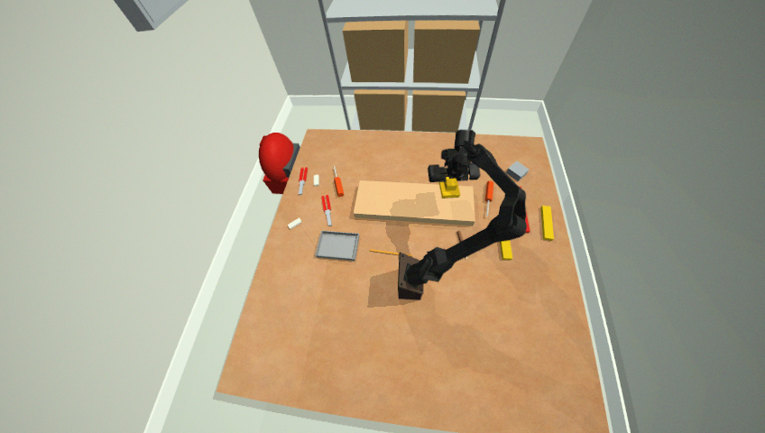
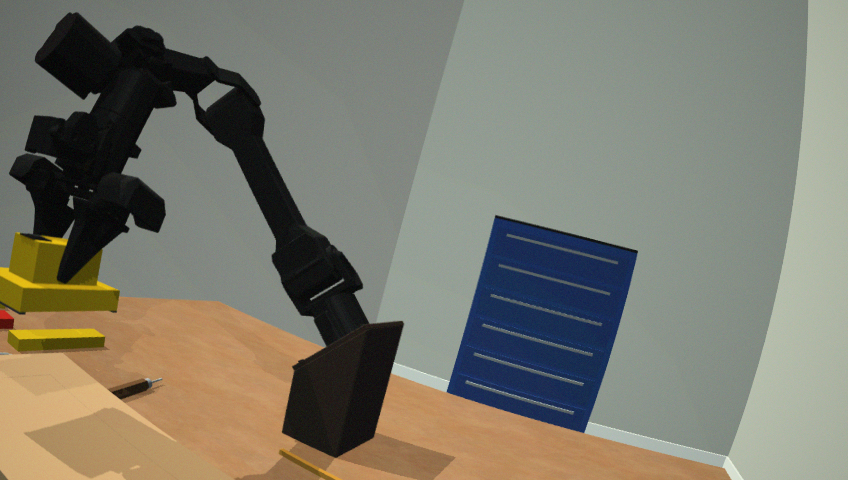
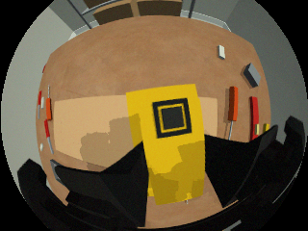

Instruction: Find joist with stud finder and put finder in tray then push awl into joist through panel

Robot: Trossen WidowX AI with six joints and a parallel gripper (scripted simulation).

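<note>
My gripper tip is 400 mm to the right of the grey tray, 310 mm past it and 160 mm above it. Round my gripper tip: red level: 340 mm to the right, 150 mm below, 40 mm ahead; then awl: 200 mm behind, 160 mm below, 110 mm to the right; then yellow stud finder: 20 mm above, 10 mm ahead.
</note>
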